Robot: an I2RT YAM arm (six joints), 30 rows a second.
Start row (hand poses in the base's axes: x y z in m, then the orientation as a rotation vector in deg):
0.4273 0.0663 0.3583 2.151 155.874 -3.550
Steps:
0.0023 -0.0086 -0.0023 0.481 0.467 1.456
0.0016 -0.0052 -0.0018 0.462 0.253 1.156
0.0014 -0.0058 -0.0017 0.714 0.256 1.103
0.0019 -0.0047 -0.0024 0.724 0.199 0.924
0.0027 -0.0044 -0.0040 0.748 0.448 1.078
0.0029 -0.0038 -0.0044 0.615 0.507 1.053
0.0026 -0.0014 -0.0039 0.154 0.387 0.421
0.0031 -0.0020 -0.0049 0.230 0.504 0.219
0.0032 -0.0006 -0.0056 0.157 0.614 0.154
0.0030 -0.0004 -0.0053 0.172 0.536 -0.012
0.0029 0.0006 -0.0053 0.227 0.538 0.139
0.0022 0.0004 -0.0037 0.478 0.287 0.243
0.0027 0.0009 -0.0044 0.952 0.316 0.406
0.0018 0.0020 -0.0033 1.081 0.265 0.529
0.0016 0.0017 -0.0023 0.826 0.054 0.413
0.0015 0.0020 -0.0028 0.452 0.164 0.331
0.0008 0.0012 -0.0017 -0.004 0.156 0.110
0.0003 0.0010 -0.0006 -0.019 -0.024 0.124
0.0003 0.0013 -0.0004 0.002 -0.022 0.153
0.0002 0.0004 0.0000 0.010 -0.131 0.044
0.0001 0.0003 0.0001 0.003 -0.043 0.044
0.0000 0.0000 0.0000 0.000 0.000 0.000
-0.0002 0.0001 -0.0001 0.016 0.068 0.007
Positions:
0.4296 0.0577 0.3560 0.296 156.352 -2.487
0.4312 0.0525 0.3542 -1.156 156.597 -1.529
0.4326 0.0467 0.3525 -2.467 156.831 -0.239
0.4345 0.0420 0.3501 -3.532 156.995 1.016
0.4372 0.0376 0.3461 -4.806 157.387 2.359
0.4401 0.0338 0.3417 -6.087 157.826 3.521
0.4427 0.0324 0.3378 -6.626 158.187 3.874
0.4458 0.0304 0.3329 -6.866 158.666 4.288
0.4490 0.0298 0.3273 -7.036 159.261 4.595
0.4520 0.0294 0.3220 -6.972 159.784 4.876
0.4549 0.0300 0.3167 -7.105 160.298 5.273
0.4571 0.0304 0.3130 -7.326 160.536 6.026
0.4598 0.0313 0.3086 -7.663 160.748 7.486
0.4616 0.0333 0.3053 -8.144 160.877 9.154
0.4632 0.0350 0.3030 -8.530 160.817 10.414
0.4647 0.0370 0.3002 -8.882 160.911 11.145
0.4655 0.0382 0.2985 -9.029 161.064 11.185
0.4658 0.0392 0.2979 -9.209 161.040 11.184
0.4661 0.0405 0.2975 -9.425 161.014 11.219
0.4663 0.0409 0.2975 -9.492 160.881 11.225
0.4664 0.0412 0.2976 -9.555 160.837 11.234
0.4664 0.0412 0.2976 -9.555 160.837 11.234
0.4662 0.0413 0.2975 -9.558 160.902 11.267

